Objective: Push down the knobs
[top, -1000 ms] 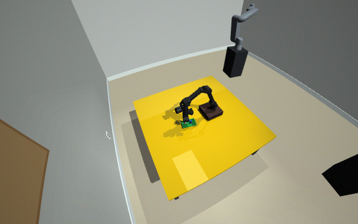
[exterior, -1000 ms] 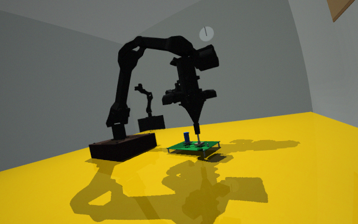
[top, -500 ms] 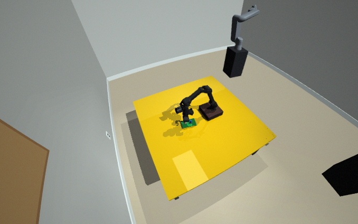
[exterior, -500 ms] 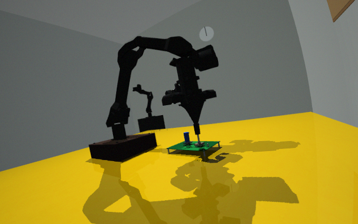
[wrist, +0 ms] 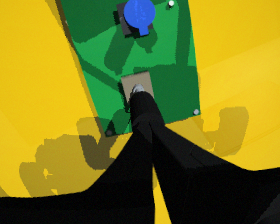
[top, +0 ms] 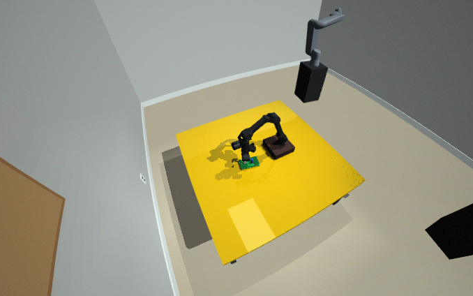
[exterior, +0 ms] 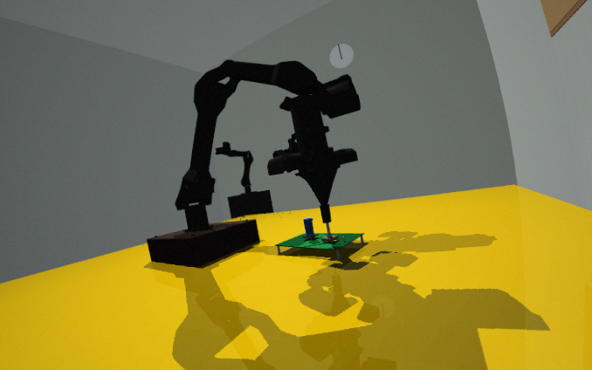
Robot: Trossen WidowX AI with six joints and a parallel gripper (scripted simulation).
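The blue knob is 6 cm behind my gripper tip, 1 cm to the left of it and 4 cm below it. Round my gripper tip: black knob: 2 cm below.
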